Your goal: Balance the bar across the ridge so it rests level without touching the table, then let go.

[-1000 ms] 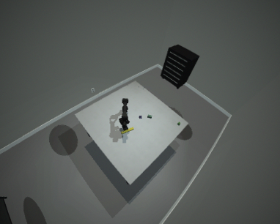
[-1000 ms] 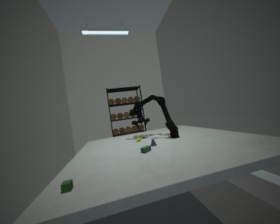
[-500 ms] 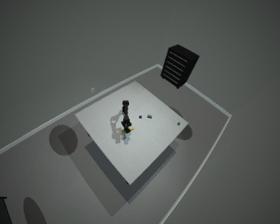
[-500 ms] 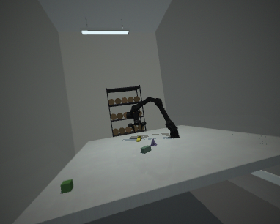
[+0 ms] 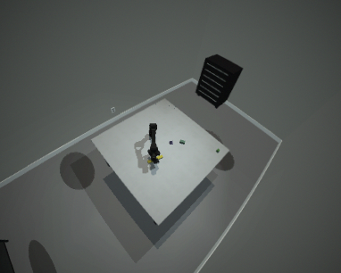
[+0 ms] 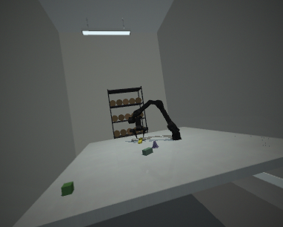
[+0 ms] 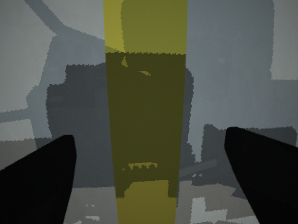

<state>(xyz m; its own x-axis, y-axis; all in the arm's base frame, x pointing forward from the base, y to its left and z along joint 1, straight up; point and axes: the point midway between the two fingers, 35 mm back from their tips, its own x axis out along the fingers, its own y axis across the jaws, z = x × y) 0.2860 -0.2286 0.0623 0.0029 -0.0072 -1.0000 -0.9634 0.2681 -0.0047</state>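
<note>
Right now my gripper tip is 10 mm short of the yellow bar, 30 mm to the right of it and 20 mm above it. The rest, counted from my gripper tip: small green cube 450 mm ahead, 730 mm to the left, 10 mm below; then teal block 50 mm ahead, 460 mm to the left, 10 mm below.
</note>
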